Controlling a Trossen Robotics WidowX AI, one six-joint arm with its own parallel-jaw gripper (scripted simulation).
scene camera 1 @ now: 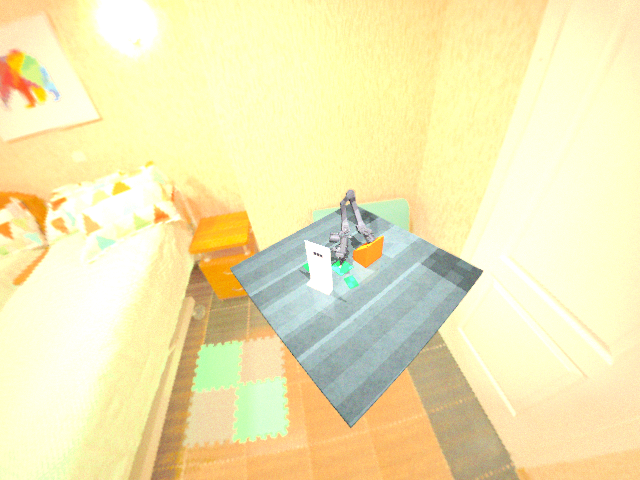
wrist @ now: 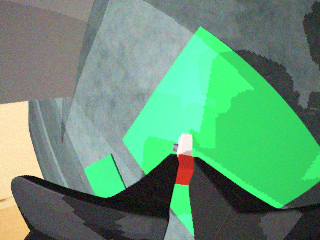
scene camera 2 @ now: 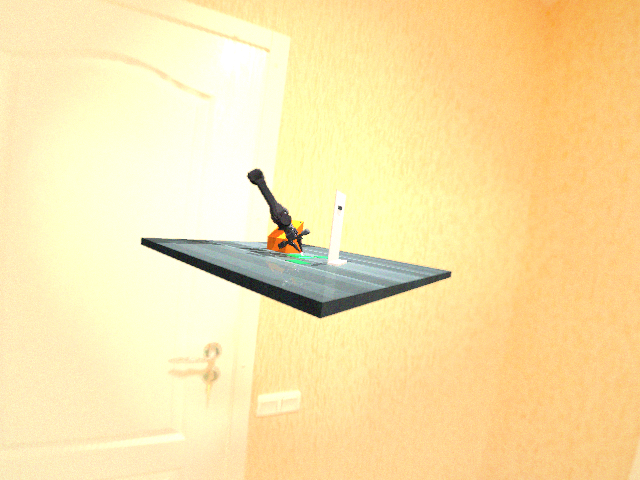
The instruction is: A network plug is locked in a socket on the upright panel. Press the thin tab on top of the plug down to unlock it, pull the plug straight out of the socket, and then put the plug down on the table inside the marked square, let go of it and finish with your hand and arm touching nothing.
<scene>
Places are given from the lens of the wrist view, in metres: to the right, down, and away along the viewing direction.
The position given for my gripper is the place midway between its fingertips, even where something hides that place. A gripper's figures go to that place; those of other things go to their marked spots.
my gripper [wrist: 182,162]: 0.01, 0.02, 0.09
network plug [wrist: 184,148]: 0.01, 0.02, 0.09
green marked square [wrist: 240,125]: 0.05, 0.00, 0.09
</scene>
